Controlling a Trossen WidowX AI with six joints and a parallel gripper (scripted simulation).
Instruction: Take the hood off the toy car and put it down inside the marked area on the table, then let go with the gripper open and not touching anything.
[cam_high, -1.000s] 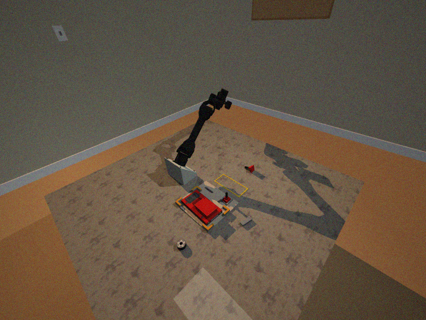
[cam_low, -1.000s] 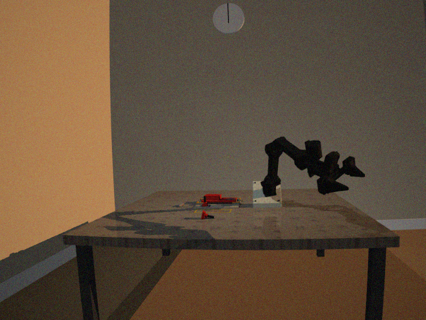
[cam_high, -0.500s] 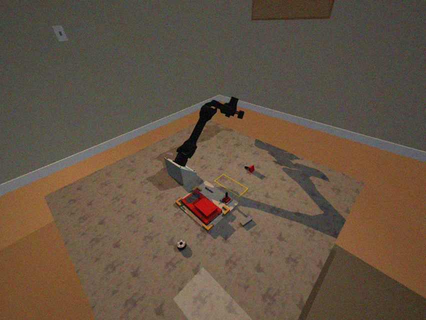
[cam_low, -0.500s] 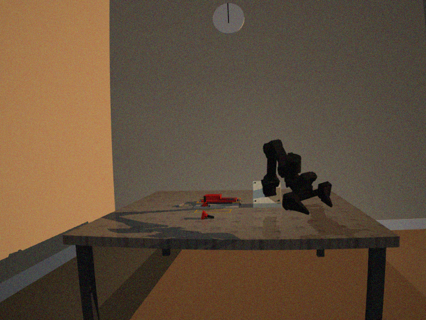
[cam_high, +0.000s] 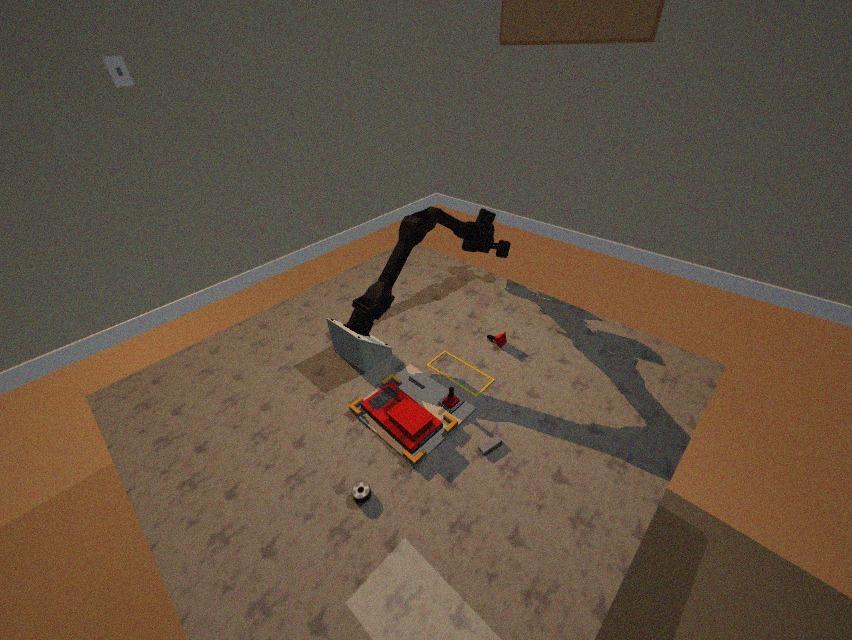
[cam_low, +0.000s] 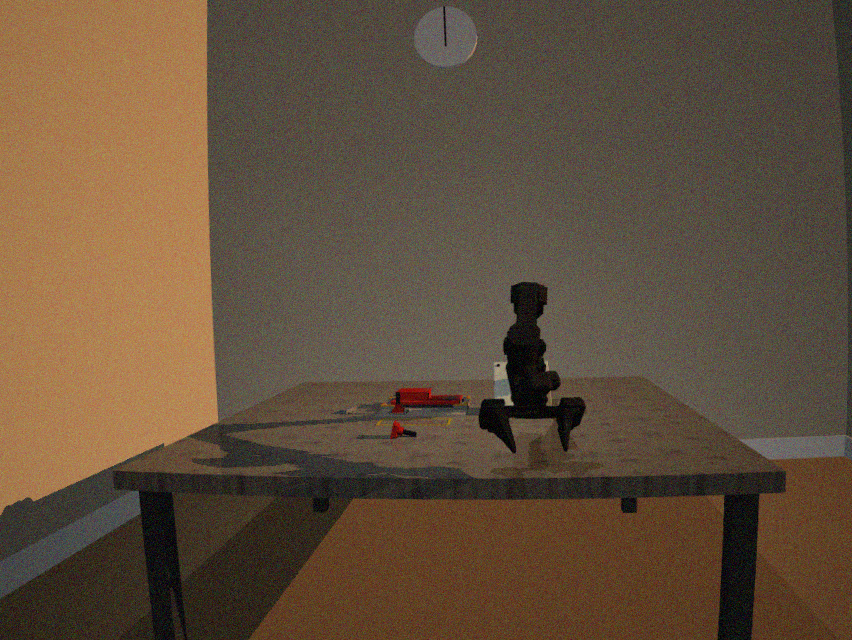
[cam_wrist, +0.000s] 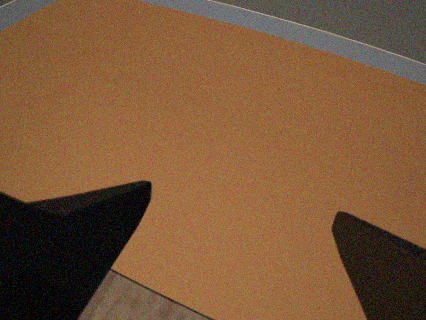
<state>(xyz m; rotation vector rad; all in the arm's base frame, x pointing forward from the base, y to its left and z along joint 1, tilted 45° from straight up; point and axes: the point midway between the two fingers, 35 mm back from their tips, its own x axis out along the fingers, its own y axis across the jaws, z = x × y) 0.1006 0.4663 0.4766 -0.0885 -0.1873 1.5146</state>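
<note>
My gripper tip is 210 mm short of the hood, 840 mm to the left of it and 20 mm above it. Round my gripper tip: wheel (230 mm ahead, 1040 mm to the right, 50 mm below).
</note>
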